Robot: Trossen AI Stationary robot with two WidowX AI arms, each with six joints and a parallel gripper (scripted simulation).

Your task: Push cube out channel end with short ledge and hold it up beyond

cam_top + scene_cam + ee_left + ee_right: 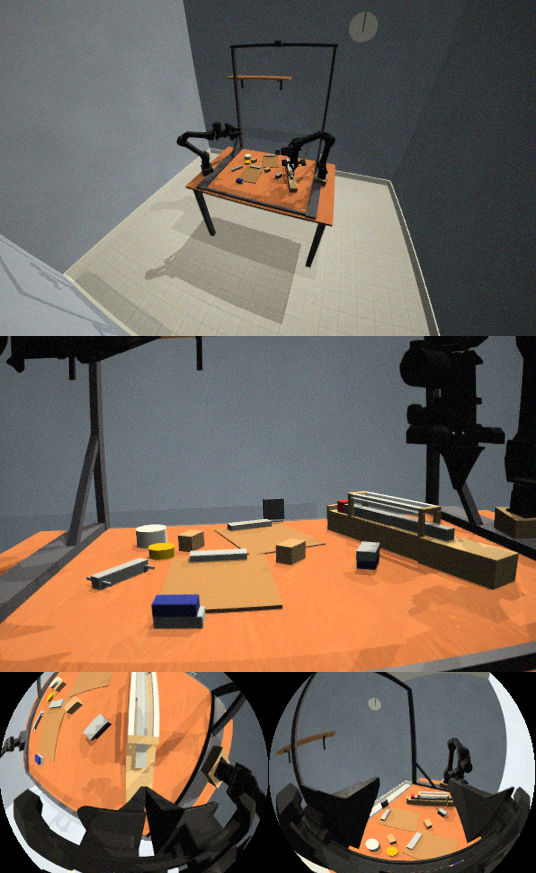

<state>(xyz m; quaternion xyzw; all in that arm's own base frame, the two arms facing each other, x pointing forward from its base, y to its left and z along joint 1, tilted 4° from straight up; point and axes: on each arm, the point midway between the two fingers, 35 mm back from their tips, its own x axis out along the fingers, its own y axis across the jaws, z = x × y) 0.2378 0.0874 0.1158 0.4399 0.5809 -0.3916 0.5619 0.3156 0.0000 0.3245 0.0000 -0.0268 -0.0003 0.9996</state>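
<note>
My left hand is 160 mm past the tan channel, 30 mm to the left of it and 110 mm above it. From my left hand the other things lie so: yellow disc: 260 mm behind, 450 mm to the right, 160 mm below; then pegged bar: 150 mm behind, 520 mm to the right, 160 mm below.
</note>
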